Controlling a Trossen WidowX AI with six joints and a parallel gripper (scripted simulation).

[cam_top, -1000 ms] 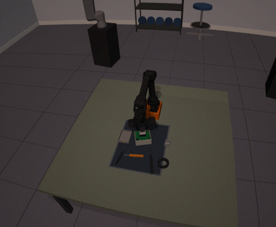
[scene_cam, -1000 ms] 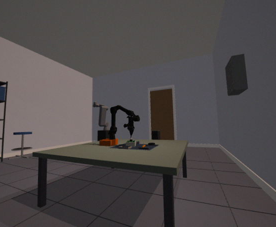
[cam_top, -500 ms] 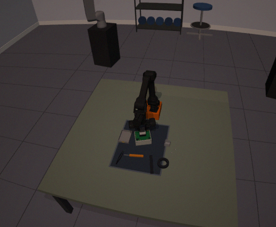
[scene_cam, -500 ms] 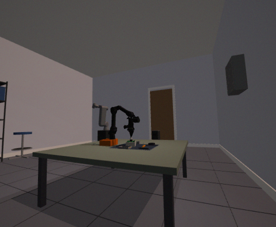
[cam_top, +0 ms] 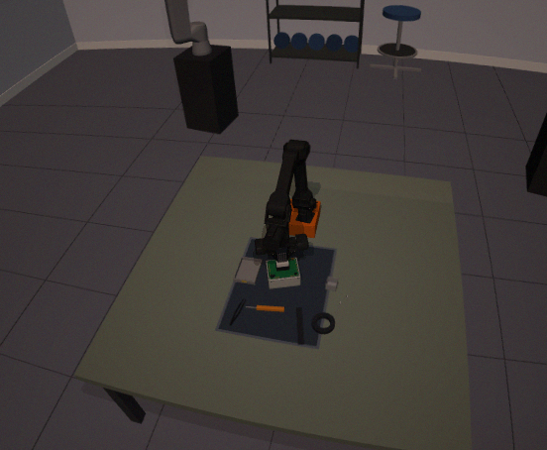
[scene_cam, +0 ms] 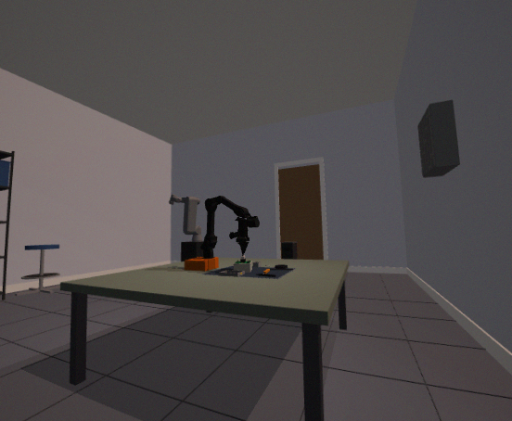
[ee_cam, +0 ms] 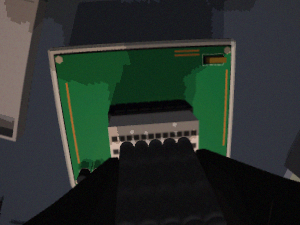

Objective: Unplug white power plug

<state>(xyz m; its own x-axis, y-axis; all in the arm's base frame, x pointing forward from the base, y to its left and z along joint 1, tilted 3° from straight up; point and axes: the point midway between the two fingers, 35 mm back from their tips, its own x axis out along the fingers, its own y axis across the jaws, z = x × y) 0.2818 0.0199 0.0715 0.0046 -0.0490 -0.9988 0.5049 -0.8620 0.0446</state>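
Now: the white power plug 20 mm below my gripper tip. The rest, counted from my gripper tip: grey tray: 20 mm ahead, 140 mm to the right, 100 mm below; then dark mat: 50 mm ahead, 10 mm to the left, 100 mm below; then black bar: 180 mm ahead, 140 mm to the left, 100 mm below.
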